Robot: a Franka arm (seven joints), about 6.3 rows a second.
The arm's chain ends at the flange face. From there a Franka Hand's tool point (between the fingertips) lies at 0.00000 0.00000 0.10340 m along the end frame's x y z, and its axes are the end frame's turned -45 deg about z.
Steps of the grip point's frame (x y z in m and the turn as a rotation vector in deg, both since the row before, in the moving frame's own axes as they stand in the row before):
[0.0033 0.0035 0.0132 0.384 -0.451 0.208]
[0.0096 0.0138 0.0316 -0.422 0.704 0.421]
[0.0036 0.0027 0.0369 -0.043 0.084 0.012]
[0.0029 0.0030 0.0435 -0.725 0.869 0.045]
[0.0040 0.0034 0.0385 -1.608 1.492 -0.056]
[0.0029 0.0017 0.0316 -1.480 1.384 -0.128]
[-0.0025 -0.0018 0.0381 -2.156 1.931 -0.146]
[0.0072 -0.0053 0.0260 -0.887 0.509 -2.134]
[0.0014 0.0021 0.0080 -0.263 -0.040 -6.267]
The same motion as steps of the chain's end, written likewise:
[0.0059 0.0001 0.0132 -0.047 -0.590 0.208]
[0.0151 0.0033 0.0316 0.199 0.796 0.421]
[0.0043 -0.0006 0.0369 0.029 0.090 0.012]
[0.0021 0.0003 0.0435 0.102 1.127 0.045]
[0.0013 -0.0006 0.0386 -0.082 2.192 -0.056]
[-0.0004 -0.0010 0.0317 -0.068 2.025 -0.128]
[-0.0083 0.0002 0.0382 -0.159 2.890 -0.146]
[-0.0004 -0.0093 0.0260 -0.267 0.987 -2.134]
[0.0022 0.0001 0.0080 -0.214 0.158 -6.267]

